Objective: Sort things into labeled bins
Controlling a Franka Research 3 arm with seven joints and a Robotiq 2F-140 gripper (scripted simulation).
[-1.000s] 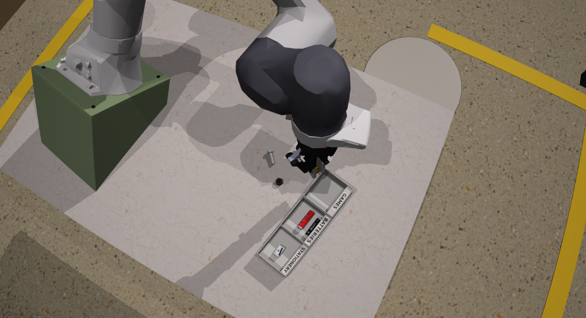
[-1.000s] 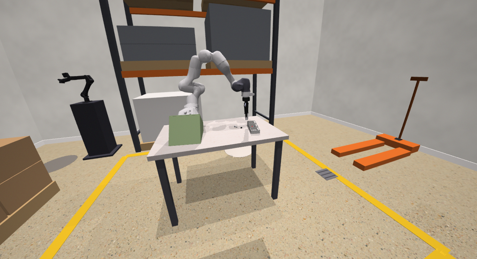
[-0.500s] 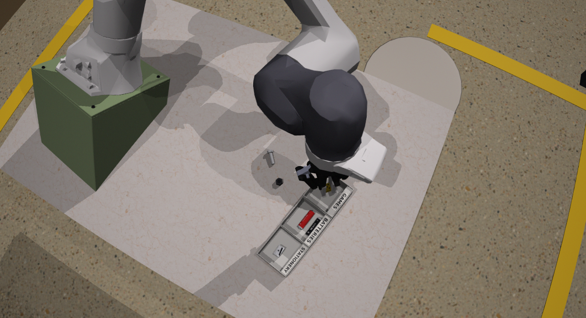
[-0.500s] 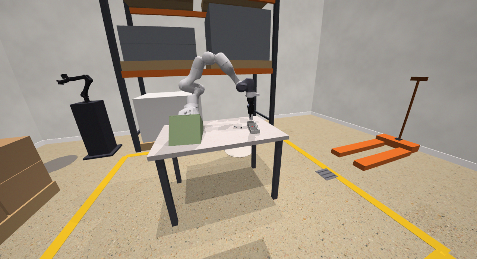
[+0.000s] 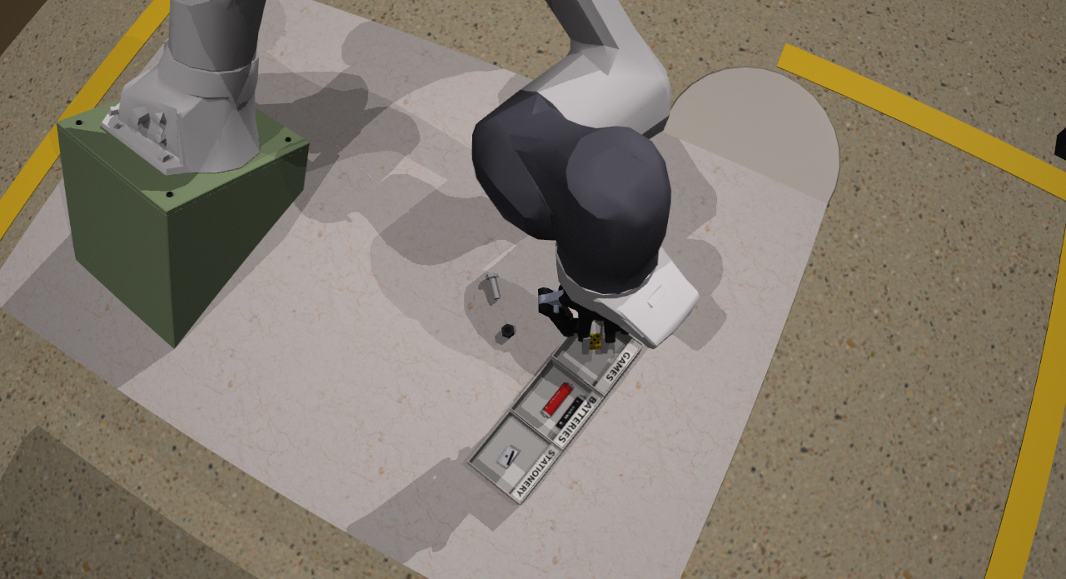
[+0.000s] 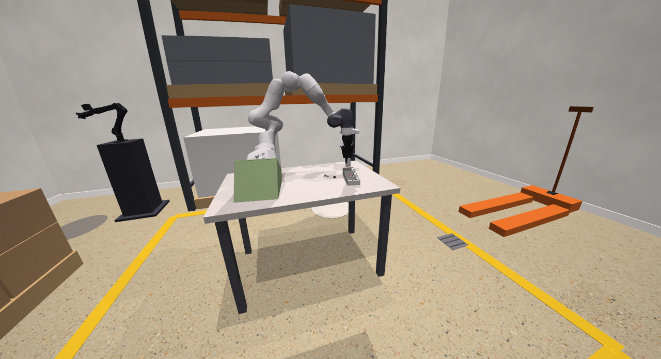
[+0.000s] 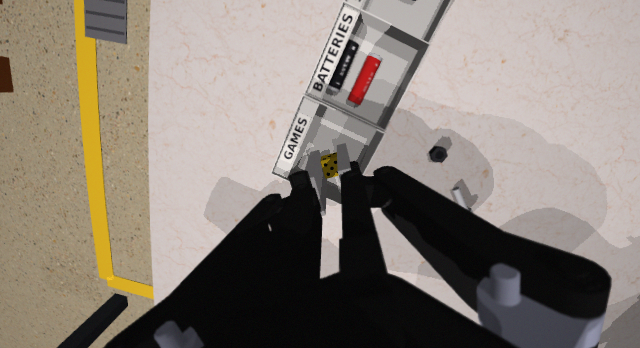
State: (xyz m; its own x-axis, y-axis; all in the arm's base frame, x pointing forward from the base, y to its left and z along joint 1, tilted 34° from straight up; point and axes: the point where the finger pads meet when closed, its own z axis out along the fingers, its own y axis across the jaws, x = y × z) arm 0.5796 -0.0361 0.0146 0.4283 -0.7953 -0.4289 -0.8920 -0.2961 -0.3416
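Now: hand 3 cm above the yellow die. From my hand the other things lie so: black nut (11 cm behind, 10 cm below, 1 cm to the right); then red battery (9 cm below, 8 cm to the right, 2 cm behind); then black battery (9 cm below, 8 cm to the right, 1 cm ahead).
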